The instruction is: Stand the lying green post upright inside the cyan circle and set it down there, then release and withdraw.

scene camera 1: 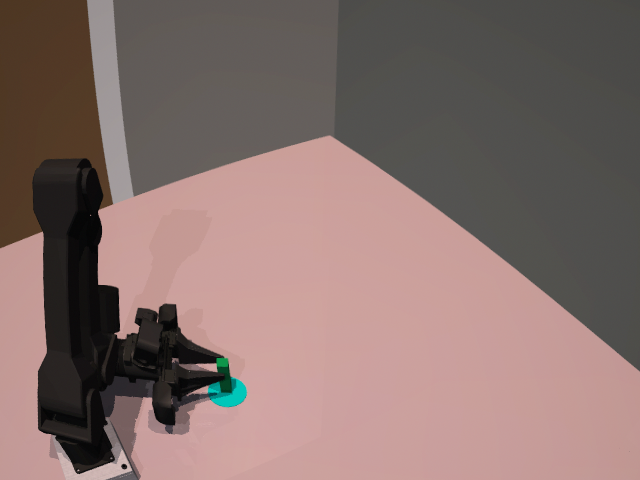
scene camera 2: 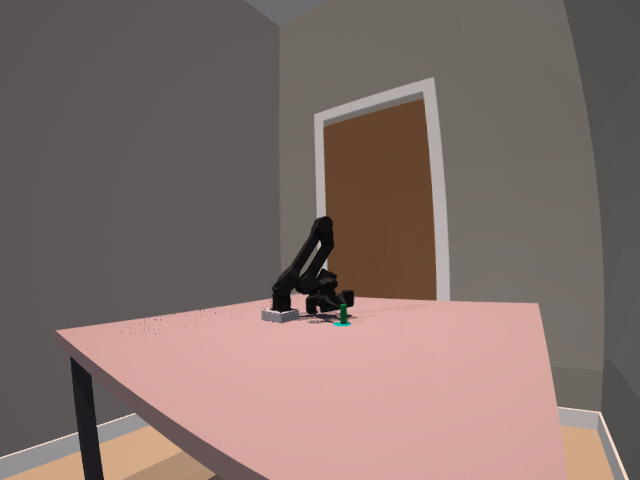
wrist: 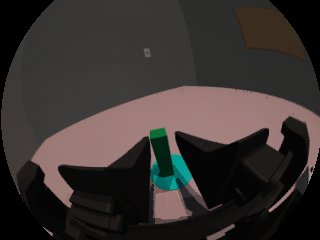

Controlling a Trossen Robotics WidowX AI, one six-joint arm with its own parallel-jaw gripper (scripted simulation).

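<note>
You'd see the gripper in scene camera 2, and it's there in the wrist view as well. There's also a green post in the pictures.
</note>
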